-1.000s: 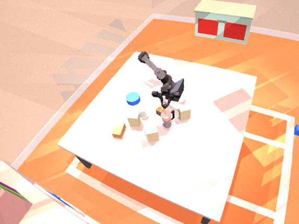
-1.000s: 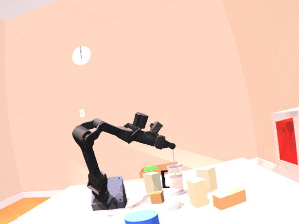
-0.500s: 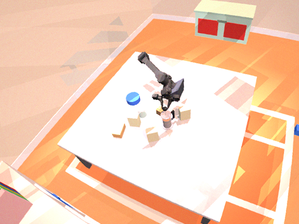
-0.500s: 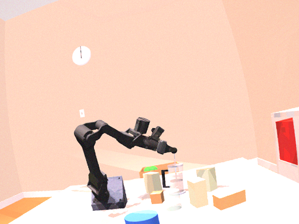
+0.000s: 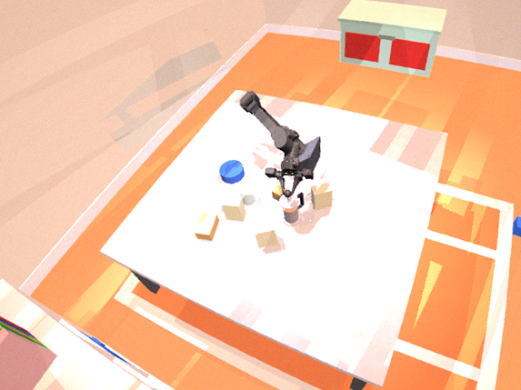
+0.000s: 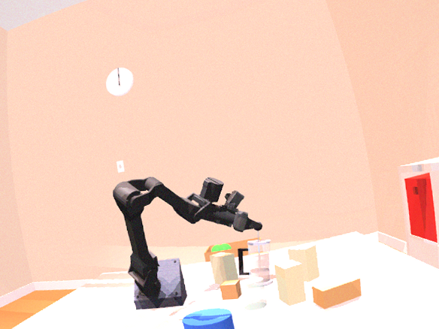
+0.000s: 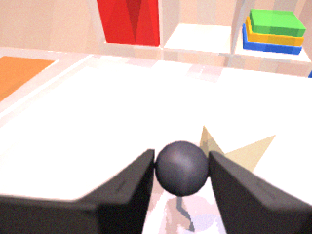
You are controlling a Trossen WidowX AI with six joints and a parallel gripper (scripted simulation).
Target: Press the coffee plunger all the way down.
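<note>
Right now my gripper tip is 30 mm past the coffee press and 100 mm above it. Round my gripper tip: small glass cup 30 mm behind, 240 mm to the right, 160 mm below; blue disc 130 mm behind, 400 mm to the right, 180 mm below.
</note>
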